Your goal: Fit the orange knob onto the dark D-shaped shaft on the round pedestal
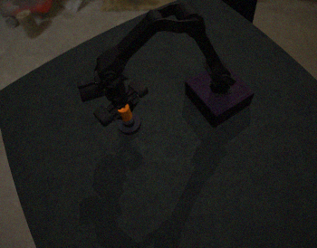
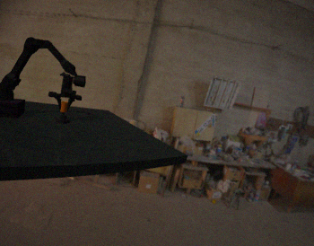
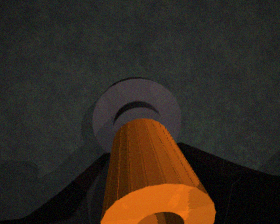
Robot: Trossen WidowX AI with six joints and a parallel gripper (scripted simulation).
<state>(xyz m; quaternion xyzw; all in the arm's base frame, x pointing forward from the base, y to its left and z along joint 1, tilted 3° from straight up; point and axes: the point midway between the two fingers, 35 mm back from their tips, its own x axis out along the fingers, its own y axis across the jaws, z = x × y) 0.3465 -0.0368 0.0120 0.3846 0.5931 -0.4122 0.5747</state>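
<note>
Now: gripper tip 2 cm below the orange knob. From my gripper tip the other things lie so: dark shaft 4 cm below.
</note>
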